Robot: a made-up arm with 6 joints. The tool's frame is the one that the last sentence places. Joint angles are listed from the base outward.
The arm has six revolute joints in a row. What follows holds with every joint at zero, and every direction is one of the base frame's. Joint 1 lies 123 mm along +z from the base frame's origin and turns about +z. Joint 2 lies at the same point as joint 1 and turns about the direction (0.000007, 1, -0.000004). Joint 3 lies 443 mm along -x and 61 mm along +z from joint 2 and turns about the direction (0.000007, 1, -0.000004). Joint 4 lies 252 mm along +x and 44 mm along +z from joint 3 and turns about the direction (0.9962, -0.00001, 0.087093). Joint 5 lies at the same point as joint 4 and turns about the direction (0.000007, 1, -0.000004). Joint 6 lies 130 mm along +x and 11 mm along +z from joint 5 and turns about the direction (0.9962, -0.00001, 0.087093). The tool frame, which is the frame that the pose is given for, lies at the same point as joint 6; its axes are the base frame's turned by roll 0, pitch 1.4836 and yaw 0 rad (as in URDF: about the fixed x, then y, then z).
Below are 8 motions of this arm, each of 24 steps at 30 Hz.
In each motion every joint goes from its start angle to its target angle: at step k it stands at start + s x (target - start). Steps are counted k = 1, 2, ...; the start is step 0. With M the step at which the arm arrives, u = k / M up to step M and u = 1 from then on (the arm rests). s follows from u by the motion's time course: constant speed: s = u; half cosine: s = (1 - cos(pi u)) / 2; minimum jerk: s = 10 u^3 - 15 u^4 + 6 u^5.
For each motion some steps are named. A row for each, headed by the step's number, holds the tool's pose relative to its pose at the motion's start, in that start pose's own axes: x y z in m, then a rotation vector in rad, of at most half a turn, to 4 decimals.
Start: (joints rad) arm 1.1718 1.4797 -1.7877 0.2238 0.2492 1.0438
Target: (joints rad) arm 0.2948 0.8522 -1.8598 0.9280 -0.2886 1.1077
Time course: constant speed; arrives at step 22
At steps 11, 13, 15, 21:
11: -0.1055 0.1349 -0.2237 -0.5393 -0.5277 0.1619
13: -0.1003 0.1569 -0.2686 -0.6487 -0.6064 0.1657
15: -0.0874 0.1773 -0.3120 -0.7603 -0.6778 0.1622
21: -0.0059 0.2258 -0.4233 -1.1023 -0.8391 0.1124

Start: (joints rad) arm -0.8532 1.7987 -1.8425 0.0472 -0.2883 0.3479
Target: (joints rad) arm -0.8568 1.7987 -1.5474 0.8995 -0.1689 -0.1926
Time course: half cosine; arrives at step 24
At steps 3, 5, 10, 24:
3: 0.0041 -0.0030 -0.0006 0.0146 0.0116 0.0103
5: 0.0112 -0.0081 -0.0019 0.0395 0.0318 0.0278
10: 0.0412 -0.0281 -0.0093 0.1392 0.1201 0.0985
24: 0.1132 -0.0661 -0.0413 0.3511 0.3457 0.2652

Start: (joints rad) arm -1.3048 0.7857 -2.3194 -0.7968 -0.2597 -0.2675
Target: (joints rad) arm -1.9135 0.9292 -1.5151 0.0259 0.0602 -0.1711
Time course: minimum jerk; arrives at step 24
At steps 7, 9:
7: 0.0186 0.0687 -0.0003 -0.1225 0.1299 0.0682
9: 0.0397 0.1206 -0.0091 -0.2086 0.2536 0.1157

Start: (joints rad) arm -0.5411 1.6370 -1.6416 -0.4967 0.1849 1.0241
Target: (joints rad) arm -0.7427 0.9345 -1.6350 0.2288 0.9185 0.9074
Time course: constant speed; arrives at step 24
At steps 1, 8, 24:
1: -0.0105 -0.0010 -0.0147 0.0151 -0.0079 0.0280
8: -0.0650 -0.0042 -0.1248 0.0813 -0.0326 0.2213
24: -0.0695 0.0229 -0.3972 -0.0156 0.0816 0.5341

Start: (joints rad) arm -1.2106 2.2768 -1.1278 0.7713 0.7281 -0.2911
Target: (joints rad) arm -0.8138 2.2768 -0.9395 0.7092 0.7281 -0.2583
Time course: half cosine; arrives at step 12
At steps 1, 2, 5, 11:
1: 0.0022 0.0019 0.0019 0.0030 0.0057 -0.0047
2: 0.0089 0.0072 0.0075 0.0121 0.0224 -0.0186
5: 0.0519 0.0355 0.0395 0.0705 0.1215 -0.1032
11: 0.1482 0.0711 0.0919 0.2067 0.3095 -0.2756

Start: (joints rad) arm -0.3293 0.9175 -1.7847 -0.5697 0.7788 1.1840
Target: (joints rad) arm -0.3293 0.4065 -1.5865 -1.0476 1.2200 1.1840
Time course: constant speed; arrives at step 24
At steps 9, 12, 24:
9: -0.0388 -0.0517 -0.0975 0.1357 -0.1420 -0.0620
12: -0.0491 -0.0716 -0.1304 0.1846 -0.1925 -0.0728
24: -0.0734 -0.1625 -0.2621 0.3942 -0.4032 -0.0642

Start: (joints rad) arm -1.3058 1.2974 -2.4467 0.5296 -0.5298 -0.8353
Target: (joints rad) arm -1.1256 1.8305 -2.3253 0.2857 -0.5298 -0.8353
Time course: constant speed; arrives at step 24
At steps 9, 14, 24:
9: 0.1602 0.0673 -0.0440 -0.1308 0.1998 -0.0704
14: 0.2413 0.1077 -0.0864 -0.2174 0.3044 -0.1036
24: 0.3795 0.1904 -0.2060 -0.4179 0.4973 -0.1563

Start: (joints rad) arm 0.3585 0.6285 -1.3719 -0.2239 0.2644 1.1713
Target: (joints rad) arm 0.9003 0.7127 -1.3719 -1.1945 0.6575 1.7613
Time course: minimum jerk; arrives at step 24
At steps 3, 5, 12, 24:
3: -0.0003 -0.0016 0.0008 0.0045 0.0055 -0.0010
5: -0.0013 -0.0062 0.0032 0.0180 0.0214 -0.0040
12: -0.0118 -0.0454 0.0267 0.1247 0.1061 -0.0409
24: -0.0274 -0.0771 0.0592 0.1803 0.0729 -0.0798

